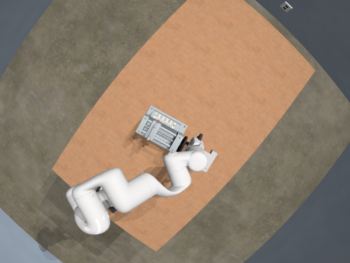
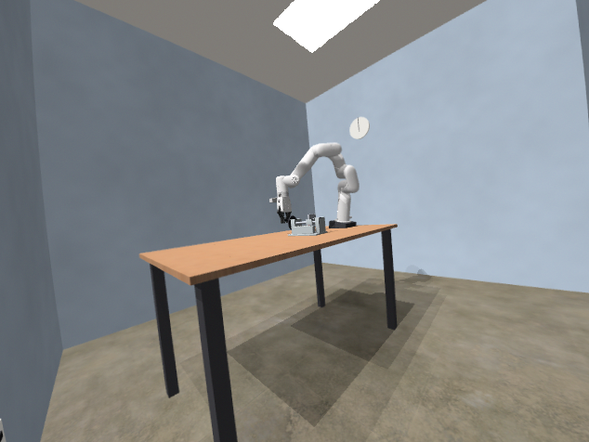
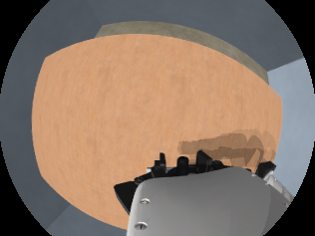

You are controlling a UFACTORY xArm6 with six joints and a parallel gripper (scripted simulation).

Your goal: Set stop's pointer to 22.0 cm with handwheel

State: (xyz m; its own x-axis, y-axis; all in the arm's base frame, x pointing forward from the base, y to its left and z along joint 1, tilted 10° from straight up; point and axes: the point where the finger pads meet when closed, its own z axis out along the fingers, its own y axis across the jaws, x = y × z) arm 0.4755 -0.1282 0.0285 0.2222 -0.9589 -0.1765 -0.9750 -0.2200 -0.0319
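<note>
My gripper is now 10 mm past the handwheel, 20 mm to the right of it and 10 mm above it.
</note>
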